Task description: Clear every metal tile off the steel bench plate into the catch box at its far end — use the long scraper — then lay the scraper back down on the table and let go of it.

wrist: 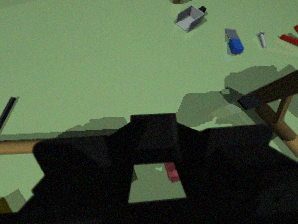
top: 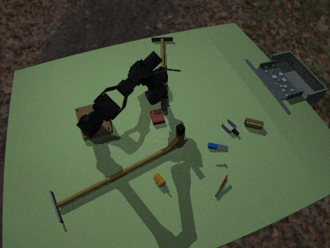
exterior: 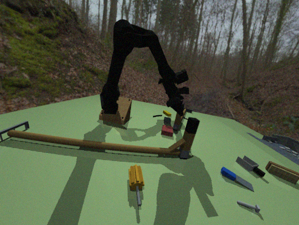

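Right now the long wooden scraper is 9 cm ahead of my gripper tip, 27 cm to the left of it and 3 cm below it. Round my gripper tip: black hex key 13 cm ahead, 27 cm to the left, 9 cm below; then red block 7 cm behind, 4 cm to the right, 8 cm below; then small grey box 5 cm behind, 11 cm to the left, 8 cm below.
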